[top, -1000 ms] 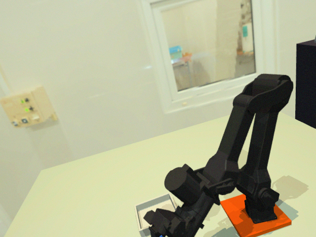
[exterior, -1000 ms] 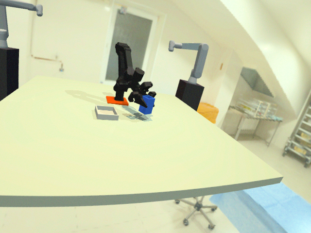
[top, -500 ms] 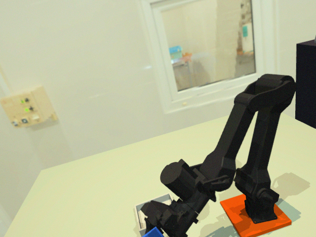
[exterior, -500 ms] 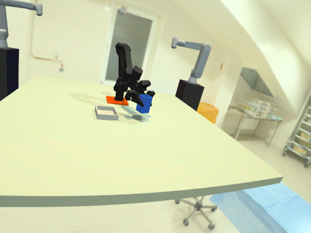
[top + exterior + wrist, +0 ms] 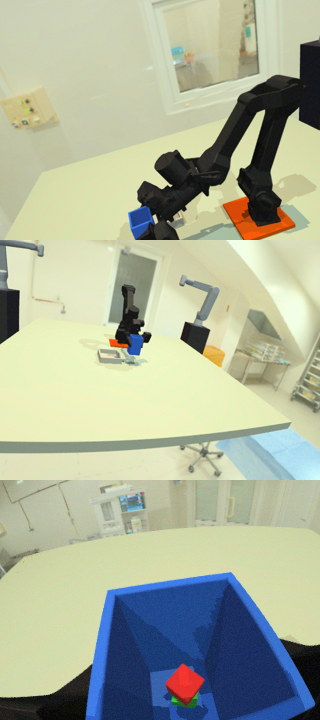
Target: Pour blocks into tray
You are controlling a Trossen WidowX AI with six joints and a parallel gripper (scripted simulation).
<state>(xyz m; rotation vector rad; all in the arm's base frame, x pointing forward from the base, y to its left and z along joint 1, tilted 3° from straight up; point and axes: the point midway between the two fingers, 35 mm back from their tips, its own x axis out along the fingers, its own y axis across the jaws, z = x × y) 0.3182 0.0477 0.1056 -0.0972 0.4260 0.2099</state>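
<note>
The red block is 30 mm behind my gripper tip, 10 mm to the right of it and 10 mm below it. From my gripper tip the other things lie so: blue square cup 30 mm behind, 10 mm to the right, 20 mm below.
</note>
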